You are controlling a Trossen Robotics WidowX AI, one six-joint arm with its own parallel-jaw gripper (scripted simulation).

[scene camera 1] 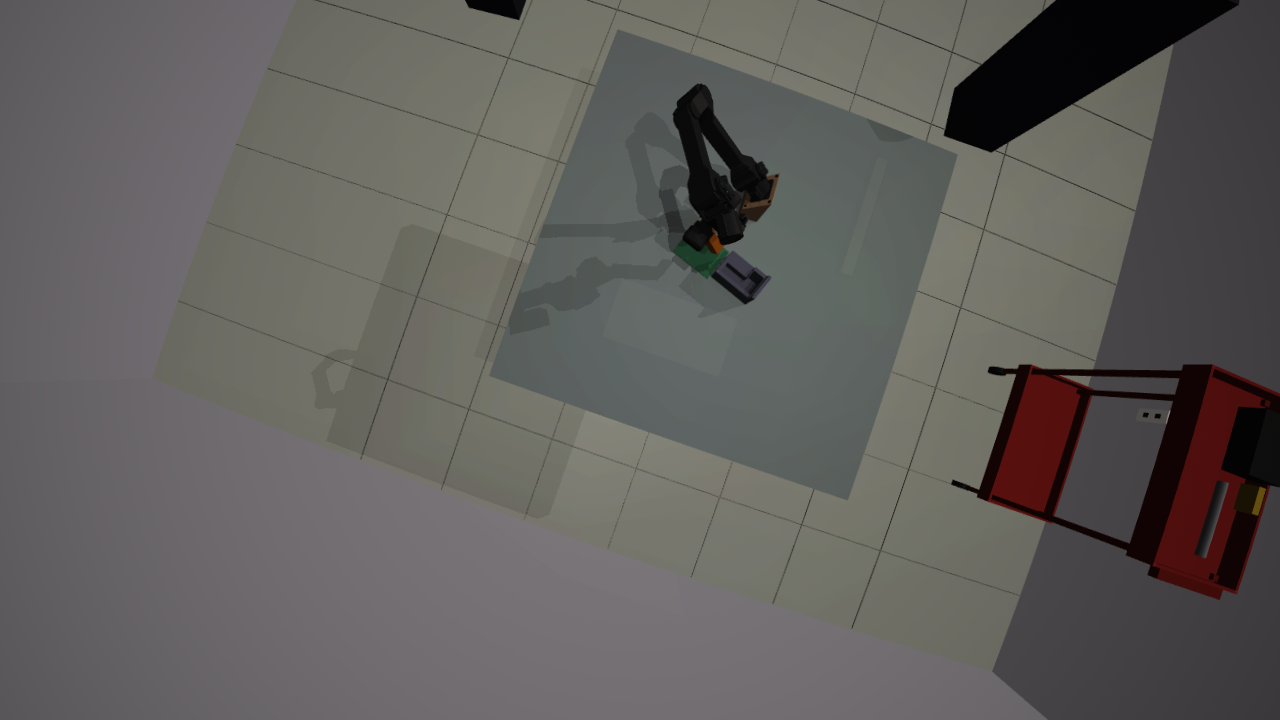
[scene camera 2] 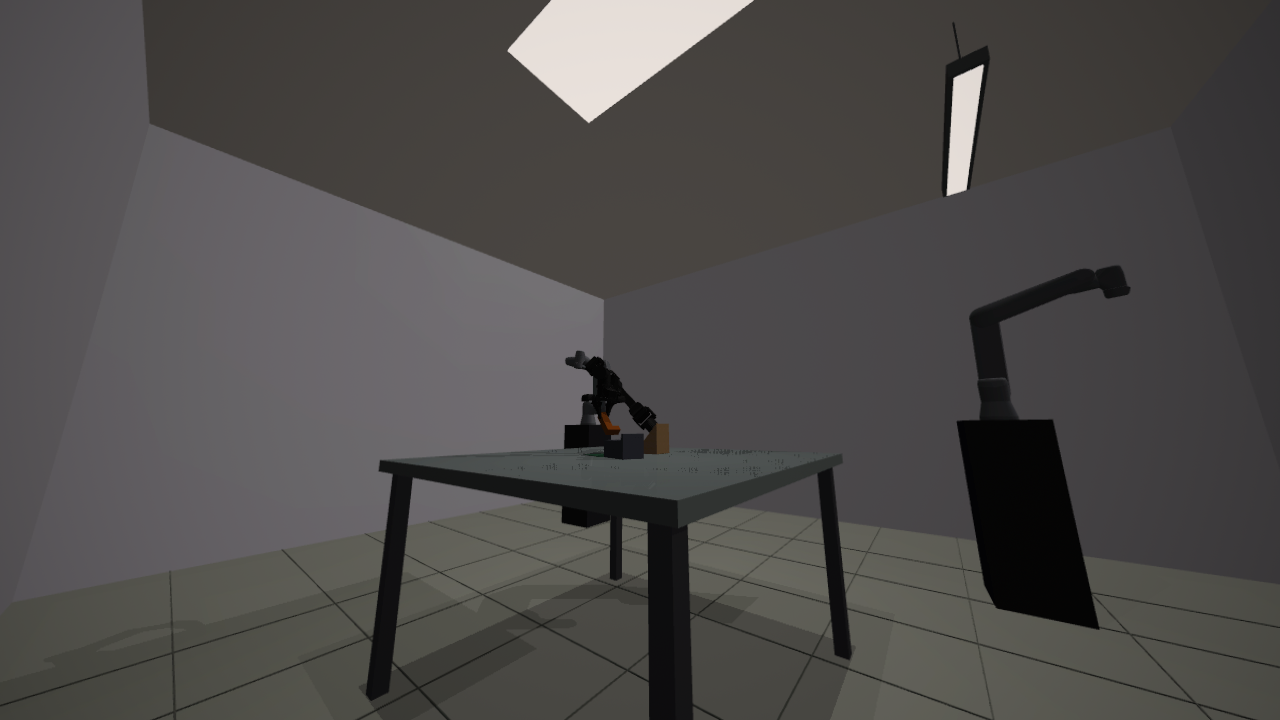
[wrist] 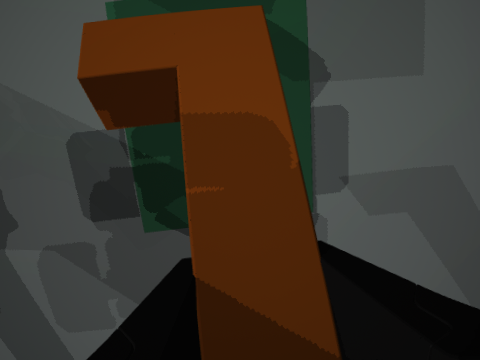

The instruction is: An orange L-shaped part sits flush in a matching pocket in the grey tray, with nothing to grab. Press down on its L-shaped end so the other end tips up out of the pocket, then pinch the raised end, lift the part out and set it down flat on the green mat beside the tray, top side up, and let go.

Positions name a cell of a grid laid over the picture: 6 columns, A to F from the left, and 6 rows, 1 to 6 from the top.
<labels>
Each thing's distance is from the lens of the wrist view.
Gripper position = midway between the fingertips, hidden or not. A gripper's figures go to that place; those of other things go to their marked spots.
my gripper (wrist: D5): 10 cm
orange L-shaped part (wrist: D5): 8 cm
</labels>
